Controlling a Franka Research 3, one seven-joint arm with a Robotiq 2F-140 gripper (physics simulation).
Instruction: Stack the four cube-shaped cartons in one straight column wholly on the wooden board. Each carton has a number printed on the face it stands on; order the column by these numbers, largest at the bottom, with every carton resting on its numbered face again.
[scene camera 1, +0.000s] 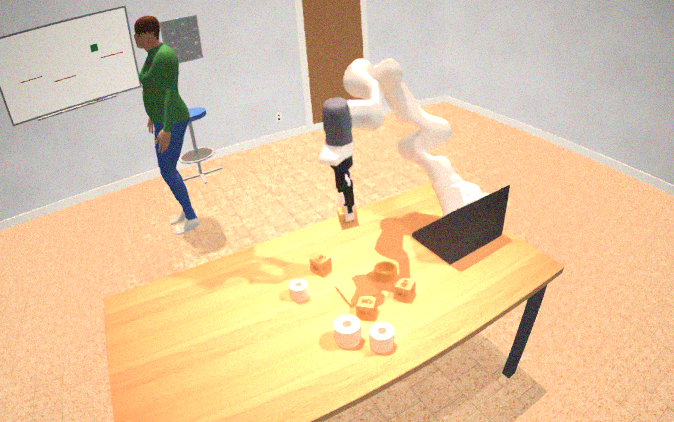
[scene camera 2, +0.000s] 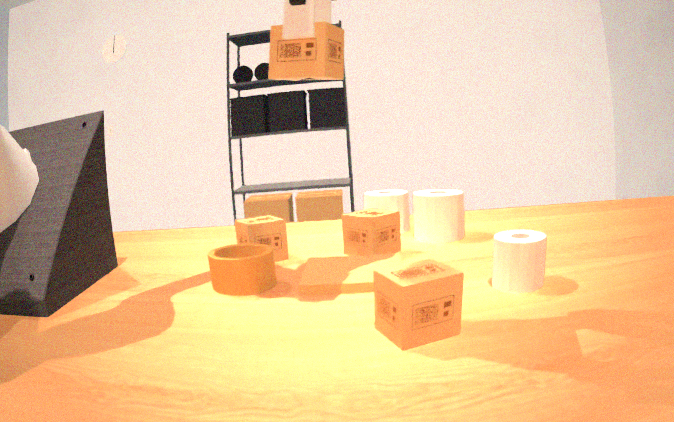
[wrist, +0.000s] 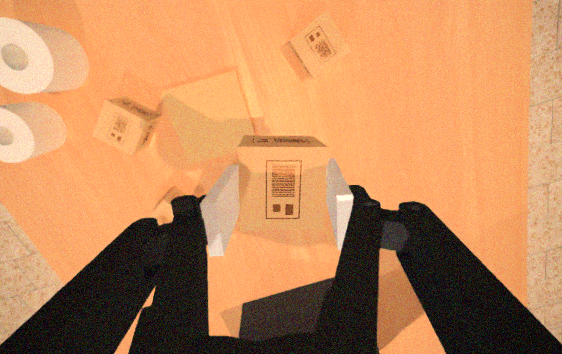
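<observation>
My gripper (scene camera 1: 348, 214) (scene camera 2: 306, 20) (wrist: 282, 181) is shut on a cube-shaped carton (scene camera 2: 306, 56) (wrist: 283, 187), held above the table. Its underside does not show. The thin wooden board (scene camera 1: 345, 297) (scene camera 2: 321, 288) (wrist: 212, 95) lies flat, with no carton on it. One carton (scene camera 1: 320, 265) (scene camera 2: 419, 306) (wrist: 319, 47) stands apart, towards the small white roll. A second carton (scene camera 1: 367, 309) (scene camera 2: 371, 234) (wrist: 122, 126) stands near the board. A third carton (scene camera 1: 405, 291) (scene camera 2: 262, 237) stands near the brown ring, mostly hidden in the wrist view. No numbers show; they are hidden.
The brown ring (scene camera 1: 385, 277) (scene camera 2: 242, 276) stands near the board. White rolls (scene camera 1: 347, 334) (scene camera 1: 382, 340) (scene camera 1: 299, 292) (scene camera 2: 439, 220) (scene camera 2: 519, 265) (wrist: 70, 57) stand around the cartons. A large dark slanted panel (scene camera 1: 465, 227) (scene camera 2: 77, 225) stands near the arm's base. A person (scene camera 1: 165, 95) stands beyond the table.
</observation>
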